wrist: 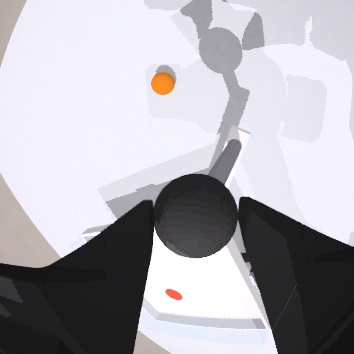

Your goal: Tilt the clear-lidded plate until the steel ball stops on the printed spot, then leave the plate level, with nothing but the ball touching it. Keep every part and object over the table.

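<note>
My gripper (196, 207) is shut on a large dark round knob (195, 222), one finger on each side. The white plate (207, 295) shows below and between the fingers, held off the table and looking tilted. A red printed spot (173, 294) lies on it near its lower wall. The clear lid's edge shows faintly along that wall. The steel ball does not show in the wrist view; the knob and fingers hide much of the plate. A grey rod (227, 157) runs from behind the knob toward a pale corner of the part.
An orange ball (163, 83) sits at the upper left on the white round table (65, 115). Shadows of the arm and plate fall across the table. The table's curved edge runs down the left side, with brown floor (12, 225) beyond.
</note>
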